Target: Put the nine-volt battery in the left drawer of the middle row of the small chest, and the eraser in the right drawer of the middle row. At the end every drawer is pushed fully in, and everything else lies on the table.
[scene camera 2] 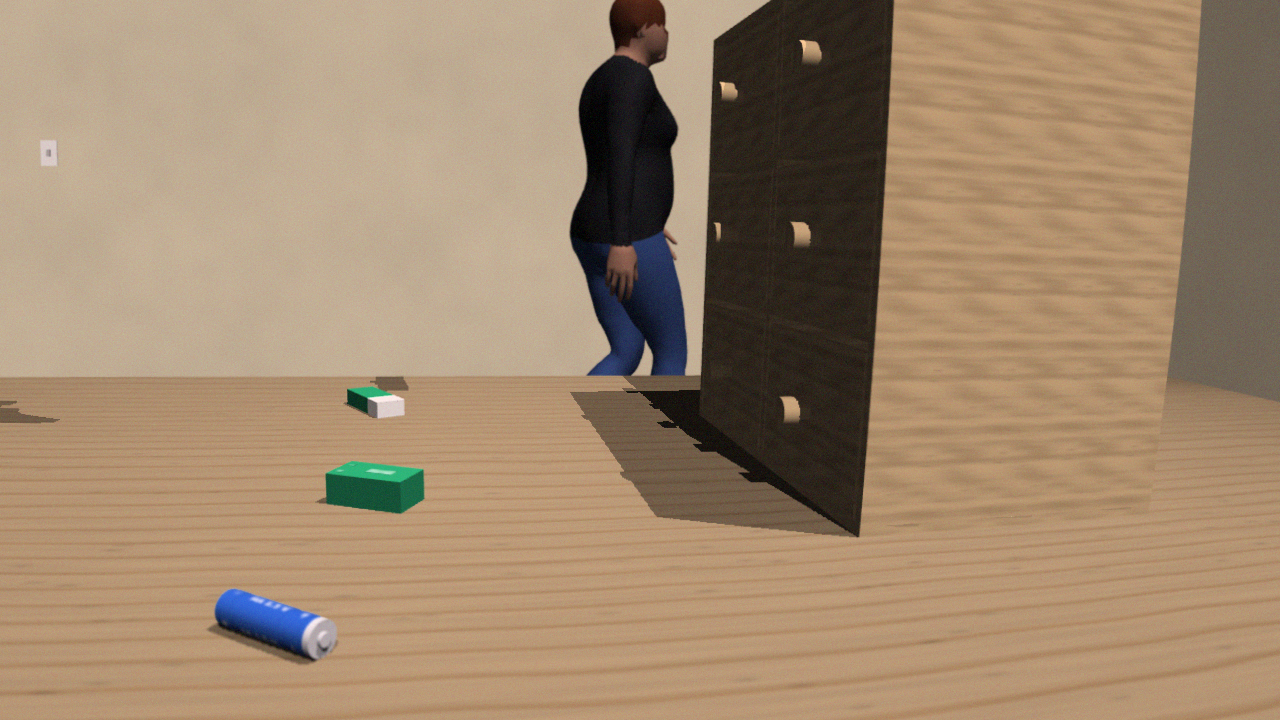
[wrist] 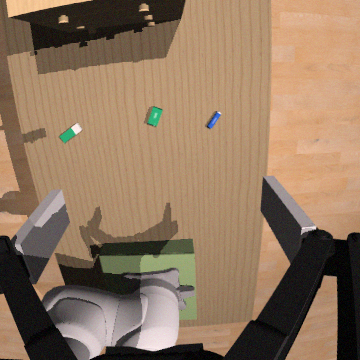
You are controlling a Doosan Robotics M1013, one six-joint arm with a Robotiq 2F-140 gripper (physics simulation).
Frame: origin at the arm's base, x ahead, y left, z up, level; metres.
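Seen in the pictures: gripper, between the fingertips: (wrist: 162, 200); arm's base, origin of its link: (wrist: 155, 290).
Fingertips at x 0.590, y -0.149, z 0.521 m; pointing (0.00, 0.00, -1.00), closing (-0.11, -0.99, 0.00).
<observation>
Pixels of each thing's top centre, then the offset from my fingertips to it. Level surfaces: height alone.
- right drawer, centre of its top: (scene camera 2: 950, 169) 0.403 m down, 0.286 m ahead, 0.001 m right
- green block, centre of its top: (scene camera 2: 373, 470) (wrist: 154, 116) 0.581 m down, 0.043 m back, 0.043 m left
- table, height of its surface: 0.598 m down
- white eraser, centre of its top: (scene camera 2: 374, 394) (wrist: 69, 133) 0.585 m down, 0.043 m back, 0.286 m left
- blue cylindrical battery, centre of its top: (scene camera 2: 274, 605) (wrist: 214, 119) 0.584 m down, 0.078 m back, 0.115 m right
The small chest (scene camera 2: 1029, 268) (wrist: 105, 14) has a dark front with light knobs. Its middle-row left drawer (scene camera 2: 741, 246) and right drawer (scene camera 2: 827, 277) look flush with the front in scene camera 2. A green block (scene camera 2: 374, 488) (wrist: 155, 116), which looks like the nine-volt battery, lies on the table (scene camera 2: 501, 617) (wrist: 220, 200) in front of the chest. The green and white eraser (scene camera 2: 375, 402) (wrist: 70, 133) lies to its left in the wrist view. My gripper (wrist: 162, 200) is wide open and empty, high above the table; it does not show in scene camera 2.
A blue cylindrical battery (scene camera 2: 274, 624) (wrist: 214, 120) lies right of the green block in the wrist view. A green plate (wrist: 187, 280) and a light grey arm part (wrist: 120, 320) show at the bottom of that view. A person (scene camera 2: 631, 170) stands beyond the table.
</observation>
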